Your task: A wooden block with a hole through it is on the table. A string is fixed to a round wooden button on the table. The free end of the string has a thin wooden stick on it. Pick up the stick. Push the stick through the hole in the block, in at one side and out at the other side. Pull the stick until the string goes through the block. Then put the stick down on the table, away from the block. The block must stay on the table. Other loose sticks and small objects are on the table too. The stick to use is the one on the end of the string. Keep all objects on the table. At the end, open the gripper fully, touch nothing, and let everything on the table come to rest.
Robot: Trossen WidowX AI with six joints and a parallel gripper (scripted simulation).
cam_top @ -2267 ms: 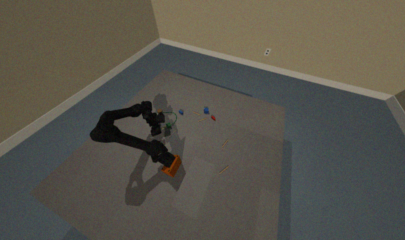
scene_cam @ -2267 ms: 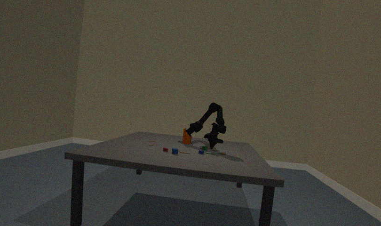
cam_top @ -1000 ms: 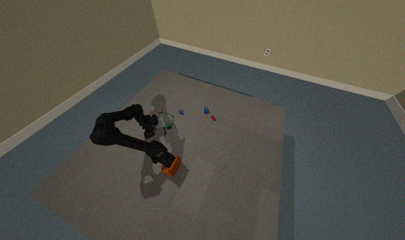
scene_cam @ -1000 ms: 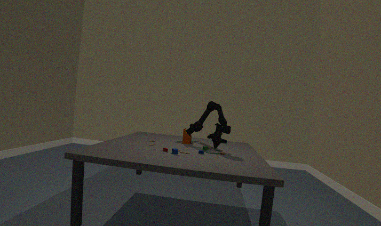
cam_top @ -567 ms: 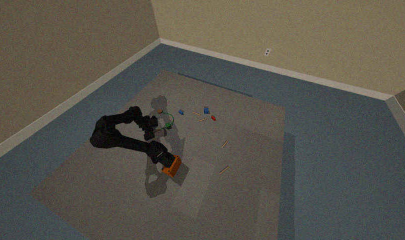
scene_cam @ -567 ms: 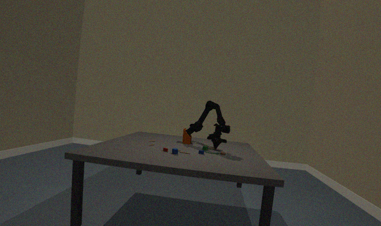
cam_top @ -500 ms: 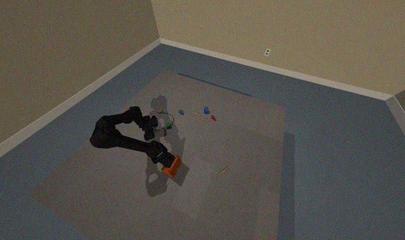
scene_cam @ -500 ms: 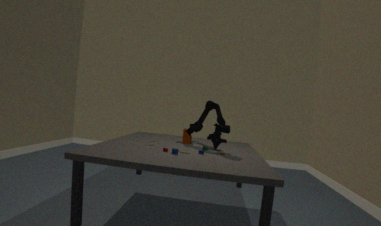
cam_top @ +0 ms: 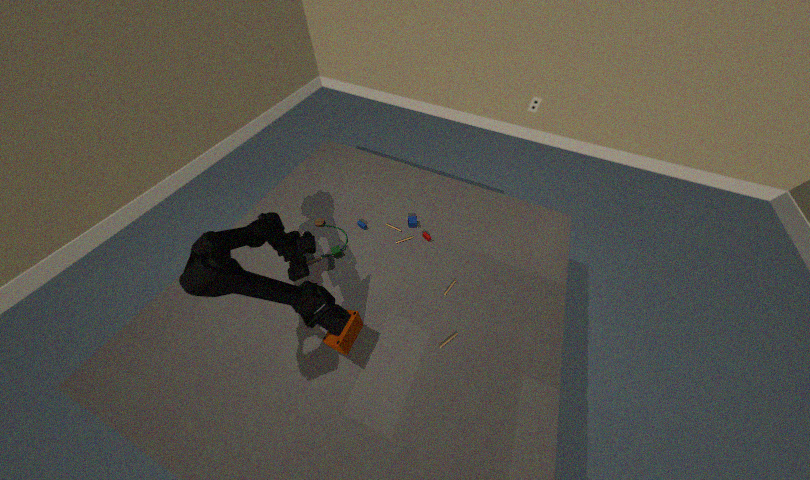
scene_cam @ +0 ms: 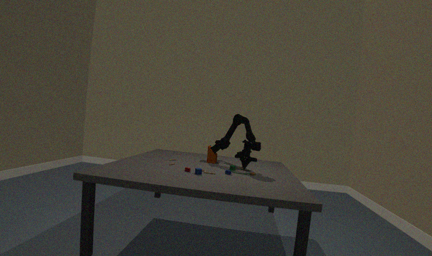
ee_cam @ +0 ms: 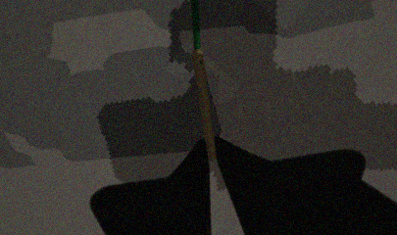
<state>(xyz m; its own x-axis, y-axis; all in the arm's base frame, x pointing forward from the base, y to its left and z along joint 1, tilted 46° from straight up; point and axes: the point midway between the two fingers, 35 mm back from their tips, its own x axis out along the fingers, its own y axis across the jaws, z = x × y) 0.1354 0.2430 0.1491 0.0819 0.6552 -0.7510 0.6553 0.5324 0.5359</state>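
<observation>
Right now my gripper tip is 3 cm to the left of the thin wooden stick, 3 cm short of it and 1 cm below it. Also, from my gripper tip: round wooden button 19 cm ahead, 7 cm to the left, 1 cm above; then blue block 36 cm ahead, 28 cm to the right, 2 cm above; then green block 9 cm ahead, 8 cm to the right, 2 cm above.
</observation>
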